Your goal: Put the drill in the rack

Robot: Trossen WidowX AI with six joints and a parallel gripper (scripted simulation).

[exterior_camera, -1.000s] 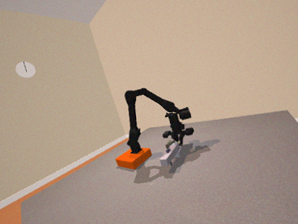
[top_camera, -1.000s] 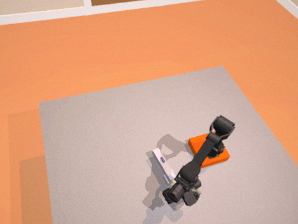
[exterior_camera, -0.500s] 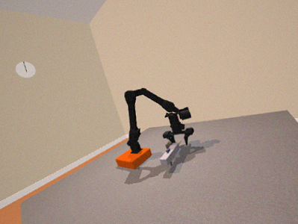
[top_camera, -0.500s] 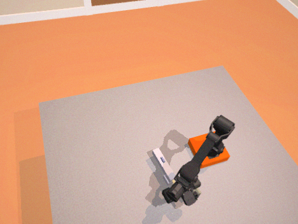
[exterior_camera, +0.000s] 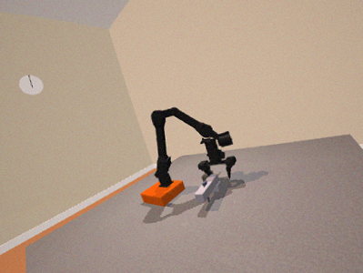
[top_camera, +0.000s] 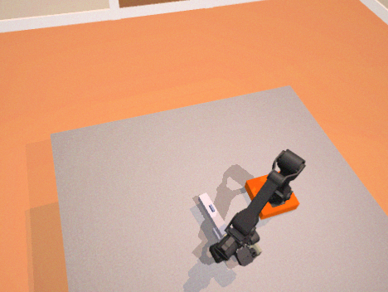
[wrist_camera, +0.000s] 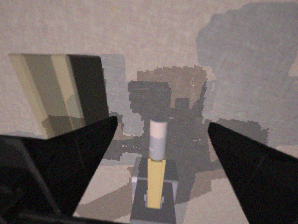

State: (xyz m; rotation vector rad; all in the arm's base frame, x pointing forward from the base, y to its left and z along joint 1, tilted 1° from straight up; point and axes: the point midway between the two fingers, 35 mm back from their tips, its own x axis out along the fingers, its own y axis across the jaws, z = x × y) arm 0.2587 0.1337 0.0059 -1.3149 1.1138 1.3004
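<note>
My gripper tip is 40 mm to the left of the yellow drill and 30 mm below it. Also, from my gripper tip: blue key 170 mm to the right, 40 mm above, 20 mm ahead; then box-like rack 80 mm behind, 10 mm to the left, 10 mm above.
</note>
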